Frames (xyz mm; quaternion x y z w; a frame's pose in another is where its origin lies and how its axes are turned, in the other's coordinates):
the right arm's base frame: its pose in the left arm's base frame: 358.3 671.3 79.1 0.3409 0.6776 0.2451 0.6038
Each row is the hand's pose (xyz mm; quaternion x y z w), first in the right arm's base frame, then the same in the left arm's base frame.
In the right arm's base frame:
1: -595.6 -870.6 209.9 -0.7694 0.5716 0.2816 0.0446
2: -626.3 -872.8 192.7 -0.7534 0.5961 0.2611 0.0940
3: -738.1 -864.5 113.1 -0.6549 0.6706 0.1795 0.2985
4: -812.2 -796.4 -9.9 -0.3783 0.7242 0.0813 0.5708
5: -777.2 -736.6 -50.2 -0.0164 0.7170 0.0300 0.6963
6: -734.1 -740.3 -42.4 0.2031 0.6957 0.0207 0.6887
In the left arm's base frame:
1: 443.5 -360.5 -212.3 0.3986 -0.0908 -0.8972 0.1671
2: 427.4 -383.8 -191.3 0.3920 -0.1500 -0.8944 0.1543
3: 354.6 -456.9 -100.4 0.3364 -0.3855 -0.8539 0.0949
4: 247.6 -459.1 17.1 0.1562 -0.7036 -0.6922 0.0370
5: 216.4 -390.7 44.8 -0.0721 -0.8904 -0.4443 0.0672
6: 221.8 -361.0 12.8 -0.2009 -0.9295 -0.2808 0.1299

